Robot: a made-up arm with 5 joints.
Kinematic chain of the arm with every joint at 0, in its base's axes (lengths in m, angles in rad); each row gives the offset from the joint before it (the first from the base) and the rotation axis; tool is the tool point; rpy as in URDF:
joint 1: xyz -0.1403 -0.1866 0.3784 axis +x
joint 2: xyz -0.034 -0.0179 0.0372 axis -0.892 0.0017 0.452
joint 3: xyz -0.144 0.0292 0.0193 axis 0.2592 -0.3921 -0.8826
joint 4: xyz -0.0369 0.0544 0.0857 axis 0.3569 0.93 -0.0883
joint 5: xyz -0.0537 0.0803 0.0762 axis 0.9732 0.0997 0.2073
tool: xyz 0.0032 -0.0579 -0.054 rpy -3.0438 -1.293 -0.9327
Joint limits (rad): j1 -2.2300..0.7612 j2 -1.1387..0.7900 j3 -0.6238..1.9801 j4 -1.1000..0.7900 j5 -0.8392..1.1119
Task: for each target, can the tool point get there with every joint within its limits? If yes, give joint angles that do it. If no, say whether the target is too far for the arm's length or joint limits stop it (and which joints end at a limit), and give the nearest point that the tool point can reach.
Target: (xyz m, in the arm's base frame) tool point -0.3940 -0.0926 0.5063
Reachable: yes | joints 0.1670 0.6083 1.2077 0.3770 -0.0006
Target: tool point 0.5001 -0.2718 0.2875
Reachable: no: too far | nearest point -0.1958 -0.3385 0.4836 | short by 0.726 m
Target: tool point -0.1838 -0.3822 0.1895
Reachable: no: joint limits stop it (at a limit: joint 1, joint 5) | nearest point -0.2903 -0.2352 0.2336 | short by 0.187 m
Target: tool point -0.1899 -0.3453 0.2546
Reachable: no: joint limits stop it (at a limit: joint 1, joint 5) | nearest point -0.2851 -0.2365 0.2629 | short by 0.145 m
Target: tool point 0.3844 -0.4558 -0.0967
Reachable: no: too far | nearest point -0.2331 -0.1447 0.1889 | short by 0.748 m
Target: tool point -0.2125 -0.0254 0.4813
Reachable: yes | joints -0.7626 -0.6632 1.4568 -0.9530 0.9187
